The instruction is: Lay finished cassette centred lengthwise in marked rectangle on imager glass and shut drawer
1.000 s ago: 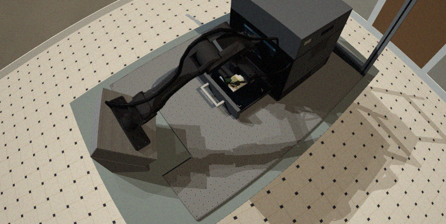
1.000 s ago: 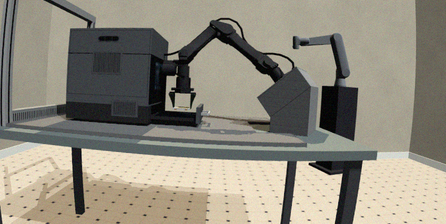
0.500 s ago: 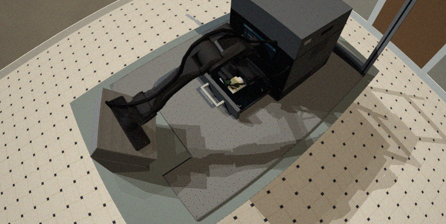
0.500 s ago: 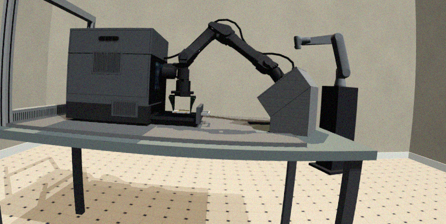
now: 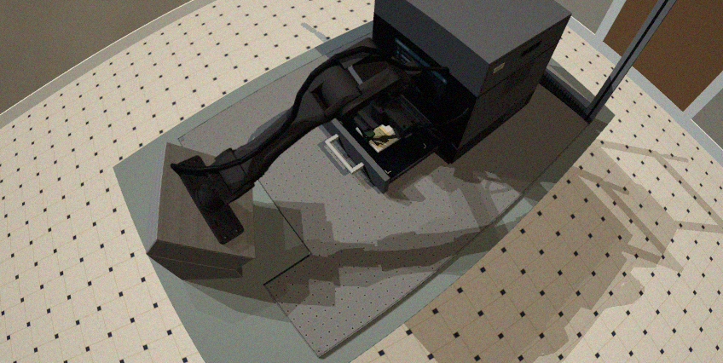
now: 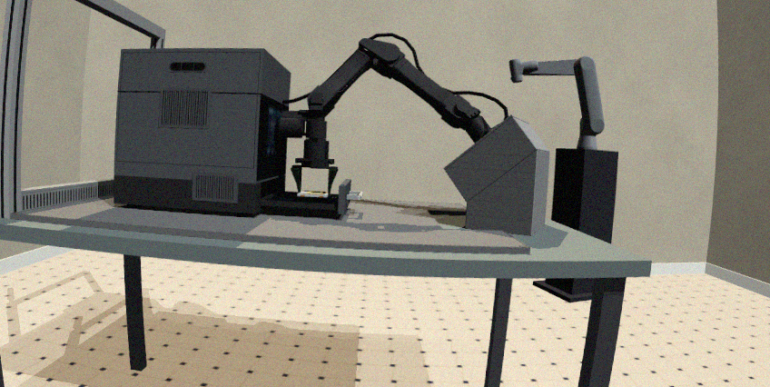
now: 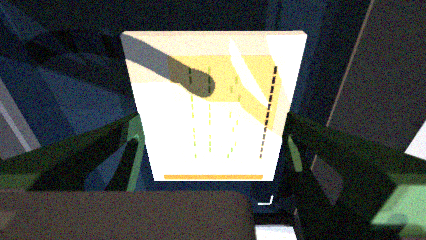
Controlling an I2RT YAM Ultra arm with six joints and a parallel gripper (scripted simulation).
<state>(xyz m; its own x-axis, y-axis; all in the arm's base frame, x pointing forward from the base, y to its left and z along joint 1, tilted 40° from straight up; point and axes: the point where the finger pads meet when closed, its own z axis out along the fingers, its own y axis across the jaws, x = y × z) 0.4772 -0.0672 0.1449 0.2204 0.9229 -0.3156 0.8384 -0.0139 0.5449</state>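
Now: the drawer 30 mm ahead of my hand, 10 mm to the right of it and 20 mm below it. Round my hand: cassette: 10 mm below.
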